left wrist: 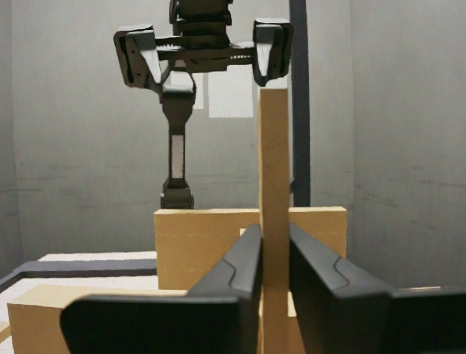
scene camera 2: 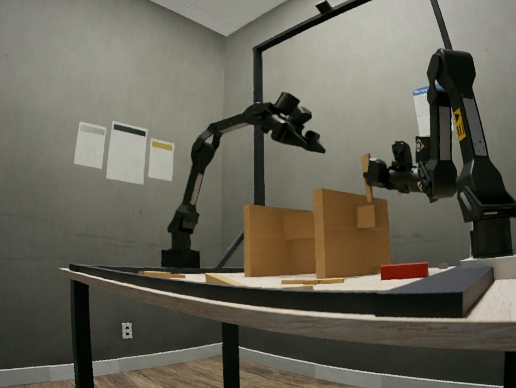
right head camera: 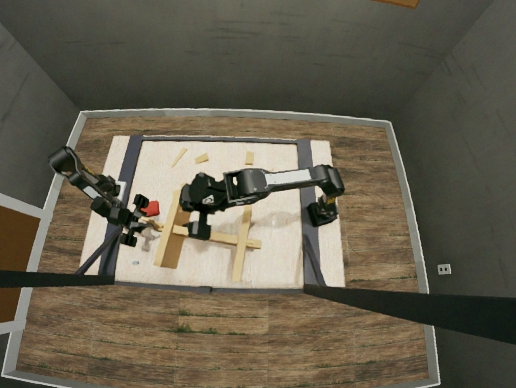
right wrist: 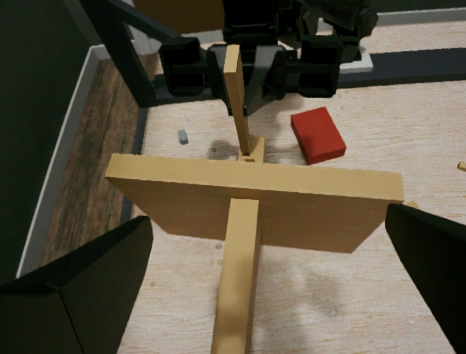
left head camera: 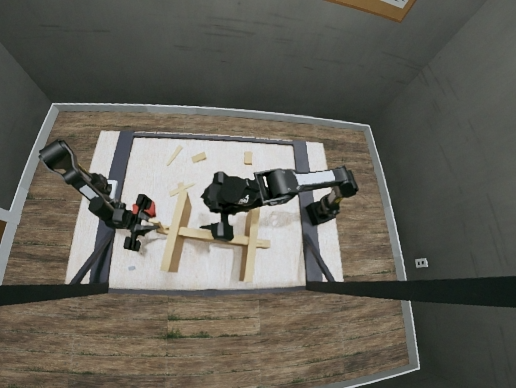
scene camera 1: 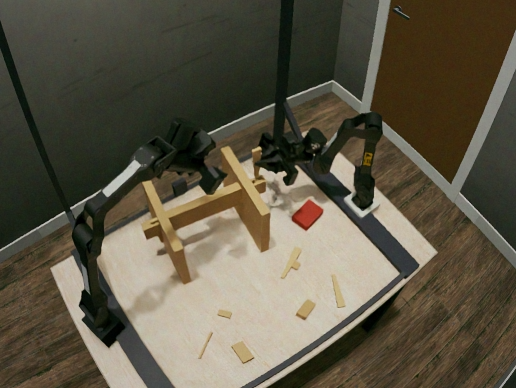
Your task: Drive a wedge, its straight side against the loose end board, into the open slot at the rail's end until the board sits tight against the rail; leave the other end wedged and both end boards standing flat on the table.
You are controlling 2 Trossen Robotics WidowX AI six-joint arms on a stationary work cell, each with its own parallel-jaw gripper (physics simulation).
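Places are measured from the left arm's base along level axes (x ahead, y right, z down), in metres.
Pixels of known places: left gripper, between the fingertips: (left wrist: 271,233) (scene camera 2: 364,175) (right head camera: 153,222) (right wrist: 237,112) (left head camera: 160,225) (scene camera 1: 253,162); right gripper, between the fingertips: (left wrist: 212,85) (scene camera 2: 316,149) (right head camera: 184,211) (right wrist: 268,221) (left head camera: 200,212) (scene camera 1: 217,164); left arm's base, origin of its link: (scene camera 2: 493,256) (right head camera: 113,190) (left head camera: 104,190) (scene camera 1: 362,201); right arm's base, origin of its link: (right head camera: 323,211) (left head camera: 323,210) (scene camera 1: 100,319).
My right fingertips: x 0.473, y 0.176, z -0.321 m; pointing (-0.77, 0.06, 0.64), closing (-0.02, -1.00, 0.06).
For each thing: its top centre in the pictures, then the offset to it from my right fingertips.
- upright wedge, centre of its top: (right wrist: 232,51) (scene camera 2: 366,154) (scene camera 1: 258,148) dz +0.041, dx -0.149, dy +0.019 m
- loose end board, centre of its top: (right wrist: 244,172) (scene camera 2: 355,195) (scene camera 1: 244,178) (left head camera: 173,228) (right head camera: 167,226) dz +0.143, dx -0.103, dy +0.020 m
- rail, centre of its top: (right wrist: 229,334) (scene camera 2: 316,211) (scene camera 1: 202,200) (left head camera: 213,235) (right head camera: 205,234) dz +0.168, dx +0.037, dy +0.037 m
- red block, centre of its top: (right wrist: 317,130) (scene camera 2: 405,264) (scene camera 1: 308,212) (left head camera: 143,209) (right head camera: 147,208) dz +0.325, dx -0.280, dy -0.097 m
- small grey piece, centre of its top: (right wrist: 181,134) dz +0.338, dx -0.303, dy +0.152 m
- long wedge, centre of its top: (scene camera 1: 338,289) (left head camera: 173,154) (right head camera: 177,156) dz +0.344, dx -0.185, dy -0.387 m
- flat piece, centre of its top: (scene camera 2: 154,271) (scene camera 1: 242,351) (left head camera: 248,157) (right head camera: 250,157) dz +0.334, dx +0.188, dy -0.390 m
My left gripper (left wrist: 271,233) (right wrist: 237,112) is shut on an upright wedge (scene camera 2: 366,162) (scene camera 1: 257,170), outside the loose end board (scene camera 1: 250,197) (scene camera 2: 345,240) (right wrist: 345,186). The wedge's narrow lower tip is at the slot in the protruding end of the rail (scene camera 1: 202,205) (right wrist: 240,270); how far it enters is unclear. Some dark slot shows between wedge and board in the right wrist view. Both end boards stand upright, the other end board (scene camera 1: 165,220) (left head camera: 250,260) around the rail's far end; its wedge is hard to make out. My right gripper (right wrist: 268,221) (left wrist: 212,85) is open and empty above the rail.
A red block (scene camera 1: 307,215) (right wrist: 318,135) lies beside the loose board. A small grey piece (right wrist: 183,136) lies on the other side. Several loose wood pieces, among them a long wedge (scene camera 1: 338,291), a block (scene camera 1: 306,309) and a flat piece (scene camera 1: 242,352), lie on the table.
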